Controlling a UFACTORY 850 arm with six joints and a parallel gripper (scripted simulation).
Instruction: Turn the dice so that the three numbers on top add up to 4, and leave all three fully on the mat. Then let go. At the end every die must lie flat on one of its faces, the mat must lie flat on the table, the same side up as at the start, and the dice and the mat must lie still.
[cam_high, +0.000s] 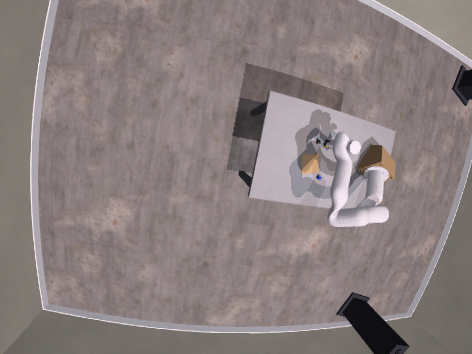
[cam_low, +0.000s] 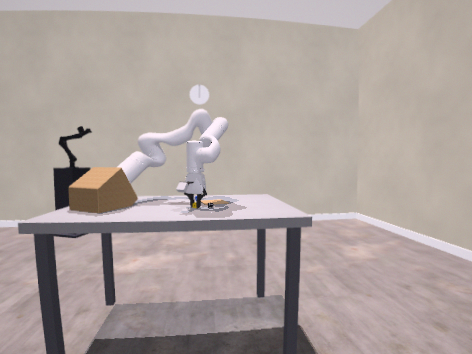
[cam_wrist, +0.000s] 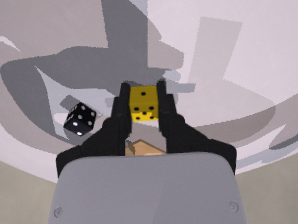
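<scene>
Right now the black die is 8 cm ahead of my hand, 1 cm to the left of it and 1 cm below it. From my hand the other things lie so: yellow die 1 cm below; then tan mat 18 cm to the left, 5 cm ahead, 2 cm below; then blue die 24 cm to the left, 7 cm behind, 1 cm below.
</scene>
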